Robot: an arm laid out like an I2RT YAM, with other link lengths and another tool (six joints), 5 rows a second.
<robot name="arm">
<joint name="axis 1" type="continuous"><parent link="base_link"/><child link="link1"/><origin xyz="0 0 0.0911"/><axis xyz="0 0 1"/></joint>
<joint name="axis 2" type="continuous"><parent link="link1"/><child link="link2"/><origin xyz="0.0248 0.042 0.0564" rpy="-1.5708 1.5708 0"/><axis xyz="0 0 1"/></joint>
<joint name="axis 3" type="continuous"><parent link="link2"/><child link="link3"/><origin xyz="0 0.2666 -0.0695" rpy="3.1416 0 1.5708"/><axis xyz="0 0 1"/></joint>
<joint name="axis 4" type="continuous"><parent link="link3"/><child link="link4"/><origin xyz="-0.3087 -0.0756 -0.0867" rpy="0 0 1.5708"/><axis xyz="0 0 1"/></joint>
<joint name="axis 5" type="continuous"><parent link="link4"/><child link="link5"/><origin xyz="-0.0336 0.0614 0.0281" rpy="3.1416 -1.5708 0"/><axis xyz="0 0 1"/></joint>
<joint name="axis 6" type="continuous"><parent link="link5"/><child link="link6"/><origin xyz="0 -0.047 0.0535" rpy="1.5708 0 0"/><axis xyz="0 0 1"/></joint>
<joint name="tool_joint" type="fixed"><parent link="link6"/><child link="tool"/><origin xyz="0.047 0.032 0.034" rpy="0 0.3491 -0.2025"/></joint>
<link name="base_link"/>
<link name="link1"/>
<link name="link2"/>
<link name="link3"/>
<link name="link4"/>
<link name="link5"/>
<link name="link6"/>
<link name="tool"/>
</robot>
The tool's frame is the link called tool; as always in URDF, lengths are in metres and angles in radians. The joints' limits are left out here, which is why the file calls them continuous.
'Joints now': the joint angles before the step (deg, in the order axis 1, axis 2, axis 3, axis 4, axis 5, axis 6). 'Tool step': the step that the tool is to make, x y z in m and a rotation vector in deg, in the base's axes. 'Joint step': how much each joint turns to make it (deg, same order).
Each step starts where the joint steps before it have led.
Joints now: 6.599, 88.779, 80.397, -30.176, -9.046, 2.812
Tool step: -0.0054, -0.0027, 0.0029, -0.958, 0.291, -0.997
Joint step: 0.006, -0.826, -0.272, -0.966, 1.357, -0.089
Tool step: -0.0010, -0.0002, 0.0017, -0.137, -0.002, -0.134
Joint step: 0.034, -0.152, 0.149, -0.316, 0.216, 0.000
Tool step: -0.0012, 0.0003, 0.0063, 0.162, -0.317, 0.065
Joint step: 0.033, -0.272, 0.807, -0.736, -0.103, 0.077
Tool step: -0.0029, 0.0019, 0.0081, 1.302, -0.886, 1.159
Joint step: -0.064, -1.021, 0.348, -0.311, -1.697, 0.184
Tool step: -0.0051, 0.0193, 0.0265, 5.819, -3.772, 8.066
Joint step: 0.799, -2.524, 1.628, 0.344, -9.000, 0.136
